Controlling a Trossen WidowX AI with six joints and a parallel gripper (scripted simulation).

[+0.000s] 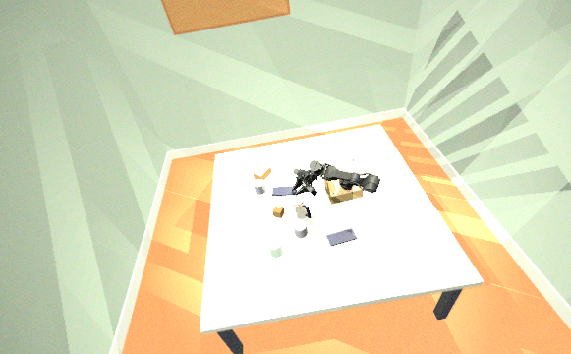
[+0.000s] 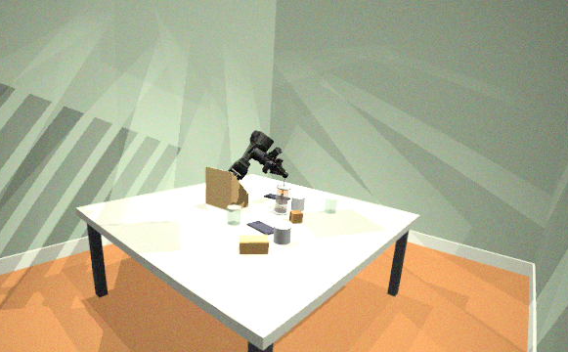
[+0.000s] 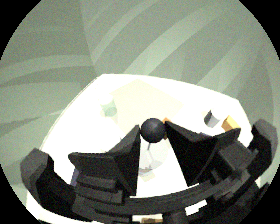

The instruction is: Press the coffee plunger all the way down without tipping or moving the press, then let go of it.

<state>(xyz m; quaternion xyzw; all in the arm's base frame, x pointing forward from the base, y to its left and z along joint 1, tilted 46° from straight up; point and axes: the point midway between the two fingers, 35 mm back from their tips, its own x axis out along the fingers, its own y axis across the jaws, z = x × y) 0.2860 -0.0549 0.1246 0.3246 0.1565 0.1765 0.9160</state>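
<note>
Now: the coffee press 30 mm behind my gripper tip, 20 mm to the left of it and 100 mm below it.
</note>
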